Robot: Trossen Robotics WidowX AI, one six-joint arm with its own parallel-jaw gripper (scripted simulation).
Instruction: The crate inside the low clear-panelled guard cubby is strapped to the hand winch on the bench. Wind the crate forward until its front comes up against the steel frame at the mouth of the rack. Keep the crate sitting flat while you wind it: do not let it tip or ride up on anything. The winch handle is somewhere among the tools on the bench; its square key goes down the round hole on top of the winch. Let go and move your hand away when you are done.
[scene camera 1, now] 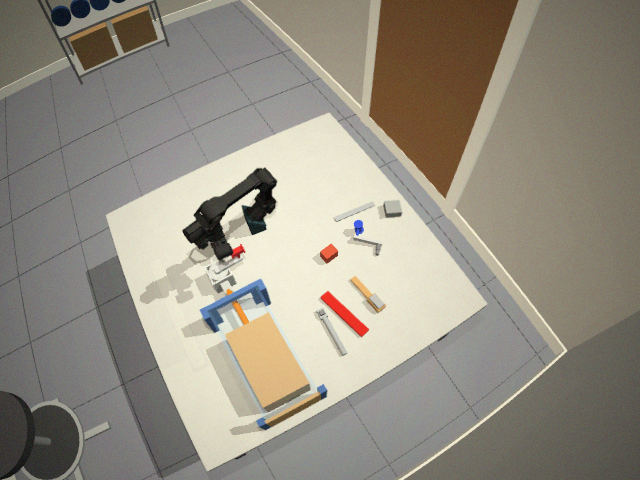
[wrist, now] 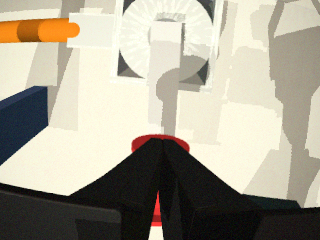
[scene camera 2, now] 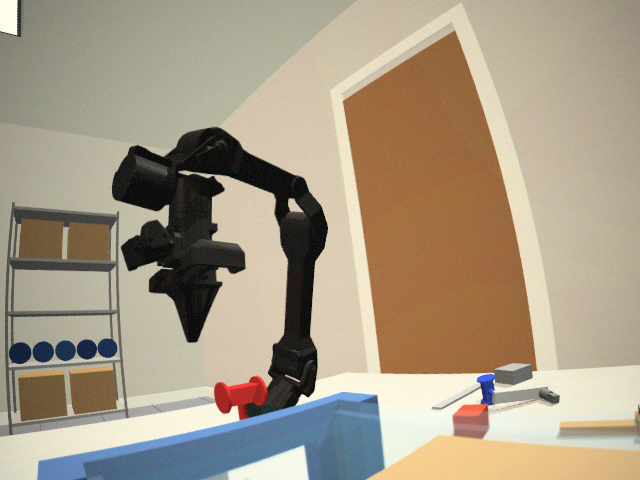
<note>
My gripper is shut, with nothing in its grasp. Also in view: a red grip.
My gripper also shows in the wrist view.
</note>
